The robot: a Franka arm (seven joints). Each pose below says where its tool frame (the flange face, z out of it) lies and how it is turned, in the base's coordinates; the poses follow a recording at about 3 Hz.
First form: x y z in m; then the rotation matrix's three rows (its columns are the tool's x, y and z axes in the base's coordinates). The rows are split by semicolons.
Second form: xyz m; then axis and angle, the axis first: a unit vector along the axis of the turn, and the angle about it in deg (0 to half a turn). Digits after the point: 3 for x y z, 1 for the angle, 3 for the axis.
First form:
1: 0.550, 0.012, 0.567; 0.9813, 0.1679, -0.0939; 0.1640, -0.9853, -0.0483; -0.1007, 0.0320, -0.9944
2: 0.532, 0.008, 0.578; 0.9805, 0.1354, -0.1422; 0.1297, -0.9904, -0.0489; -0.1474, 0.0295, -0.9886
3: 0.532, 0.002, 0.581; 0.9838, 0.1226, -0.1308; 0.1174, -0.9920, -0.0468; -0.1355, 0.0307, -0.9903
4: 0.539, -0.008, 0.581; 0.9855, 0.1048, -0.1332; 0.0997, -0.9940, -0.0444; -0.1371, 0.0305, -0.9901
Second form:
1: 0.550, 0.012, 0.567, 0.995, 0.083, -0.049, 177.7
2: 0.532, 0.008, 0.578, 0.995, 0.067, -0.073, 177.7
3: 0.532, 0.002, 0.581, 0.996, 0.060, -0.067, 177.8
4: 0.539, -0.008, 0.581, 0.996, 0.051, -0.068, 177.8
